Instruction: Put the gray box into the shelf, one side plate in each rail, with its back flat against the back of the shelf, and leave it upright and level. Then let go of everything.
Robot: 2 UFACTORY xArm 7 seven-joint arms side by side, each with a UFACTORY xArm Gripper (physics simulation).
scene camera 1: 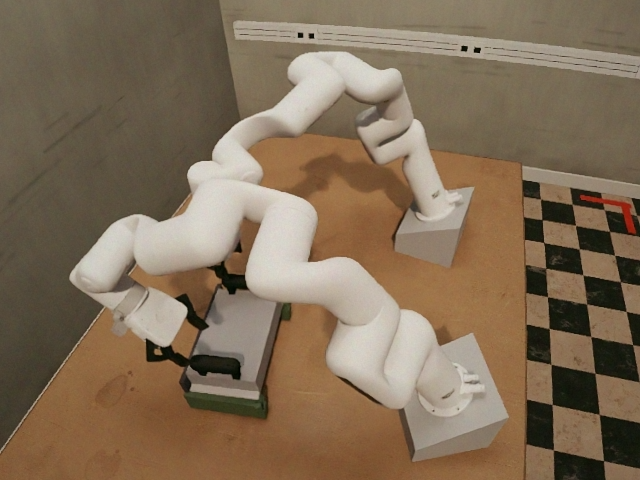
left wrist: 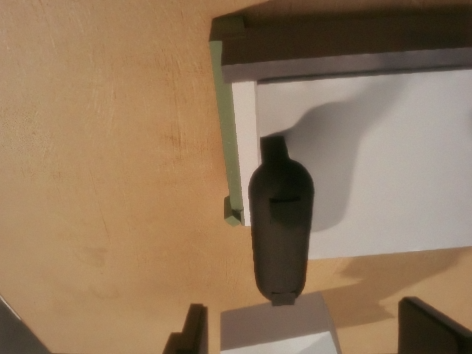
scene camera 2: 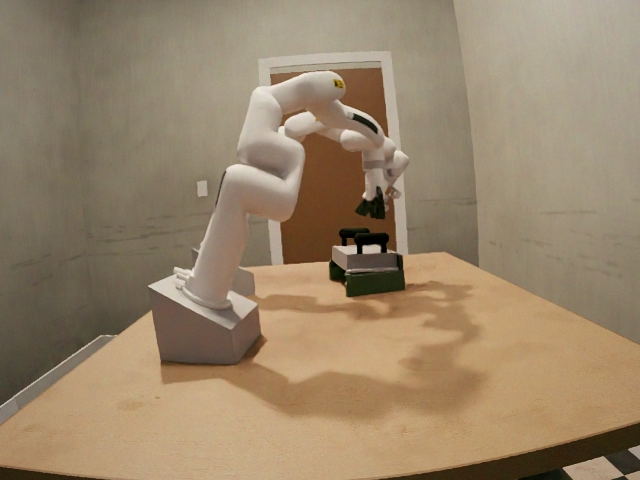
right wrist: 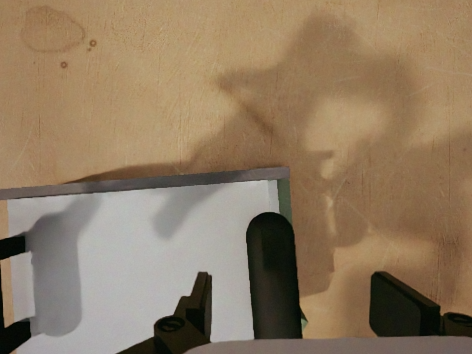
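Where they show: left gripper, fingertip midpoint: [scene camera 1: 197, 346] [left wrist: 304, 333] [scene camera 2: 359, 214]; right gripper, fingertip midpoint: [scene camera 1: 229, 264] [scene camera 2: 377, 218] [right wrist: 291, 299]; left arm's base at its link origin: [scene camera 1: 445, 389]; right arm's base at its link origin: [scene camera 1: 435, 210] [scene camera 2: 206, 296].
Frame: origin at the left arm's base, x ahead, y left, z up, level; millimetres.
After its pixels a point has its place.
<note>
The gray box [scene camera 1: 235, 328] {x 521, y -83, z 3 mm} [scene camera 2: 369, 261] {x 511, y -206, z -22 mm} [left wrist: 400, 165] {x 535, y -49, z 3 mm} [right wrist: 150, 260] {x 538, y -85, z 2 mm} looks upright and level between the green rails [scene camera 1: 227, 405] {x 504, y 85, z -80 mm} [scene camera 2: 374, 282] {x 517, y -238, z -88 mm} [left wrist: 227, 115] {x 551, y 80, z -59 mm} [right wrist: 285, 200] {x 583, y -230, z -59 mm} of the shelf. An upright gray plate [left wrist: 350, 42] {x 616, y -7, z -31 mm} [right wrist: 125, 182] {x 614, y -60, z -8 mm} runs along its back; whether they touch flat is unclear. My left gripper [scene camera 1: 196, 343] {x 543, y 47, z 123 mm} [left wrist: 304, 333] {x 543, y 47, z 123 mm} is open above the near black handle [scene camera 1: 214, 364] {x 513, y 56, z 68 mm} [left wrist: 281, 230] {x 548, y 50, z 68 mm}. My right gripper [scene camera 1: 228, 260] {x 550, y -196, z 117 mm} [right wrist: 291, 299] {x 550, y -196, z 117 mm} is open above the far handle [scene camera 1: 235, 282] {x 541, y -183, z 63 mm} [scene camera 2: 372, 238] {x 524, y -216, z 54 mm} [right wrist: 272, 275] {x 544, y -193, z 69 mm}, with a gap in scene camera 2. The left fingers are unclear there.
The right arm's base [scene camera 1: 431, 232] {x 40, y -504, z 1 mm} [scene camera 2: 206, 325] {x 38, y -720, z -39 mm} and the left arm's base [scene camera 1: 454, 413] {x -18, y 59, z 10 mm} [left wrist: 275, 320] {x 92, y 21, z -87 mm} stand on the wooden table [scene camera 1: 336, 428] {x 239, y 77, z -127 mm} [scene camera 2: 320, 428] {x 233, y -1031, z -127 mm}. The left arm passes over the box's far front part in scene camera 1. A wall [scene camera 1: 93, 129] rises behind the shelf.
</note>
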